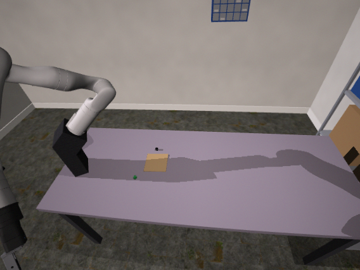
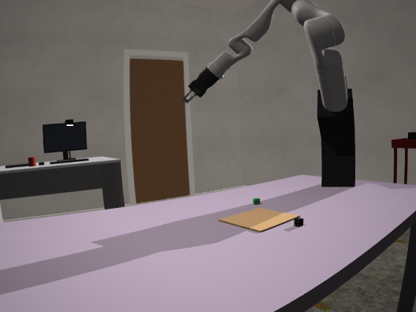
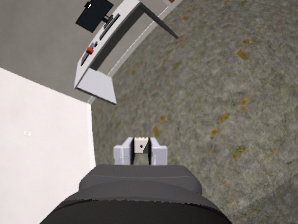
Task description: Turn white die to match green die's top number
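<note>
Right now my hand is 10 mm short of the white die, 10 mm to the left of it and 10 mm above it. Also, from my hand: tan mat 10 mm ahead, 700 mm to the left, 360 mm below; then green die 50 mm behind, 550 mm to the left, 360 mm below; then black die 40 mm behind, 800 mm to the left, 360 mm below.
</note>
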